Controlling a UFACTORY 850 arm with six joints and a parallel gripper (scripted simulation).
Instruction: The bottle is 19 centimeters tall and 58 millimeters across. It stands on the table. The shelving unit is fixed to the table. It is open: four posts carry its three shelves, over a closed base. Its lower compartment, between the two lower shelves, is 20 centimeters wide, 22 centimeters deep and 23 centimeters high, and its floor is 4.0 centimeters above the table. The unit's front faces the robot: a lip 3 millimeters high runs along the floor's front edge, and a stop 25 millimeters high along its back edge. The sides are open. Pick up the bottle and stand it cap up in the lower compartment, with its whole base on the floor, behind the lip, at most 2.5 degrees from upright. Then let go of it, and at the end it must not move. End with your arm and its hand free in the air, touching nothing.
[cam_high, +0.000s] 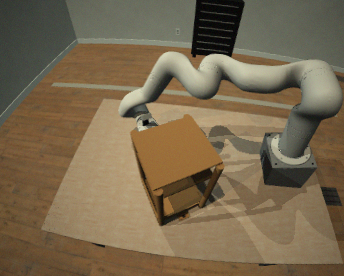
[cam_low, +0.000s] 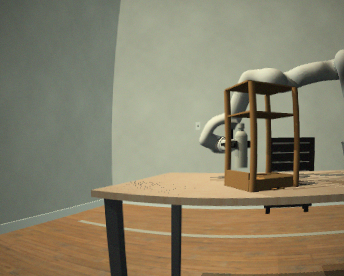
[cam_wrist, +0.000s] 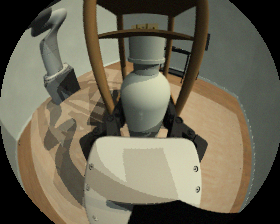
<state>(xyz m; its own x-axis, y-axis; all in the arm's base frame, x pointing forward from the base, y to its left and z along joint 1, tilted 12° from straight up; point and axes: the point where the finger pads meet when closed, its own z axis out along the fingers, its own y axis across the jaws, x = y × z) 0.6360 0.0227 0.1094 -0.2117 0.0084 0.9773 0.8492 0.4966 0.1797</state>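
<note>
The wooden shelving unit is 90 mm behind my hand, 170 mm to the left of it and 30 mm above it. From my hand the other things lie so: grey bottle (20 mm above).
</note>
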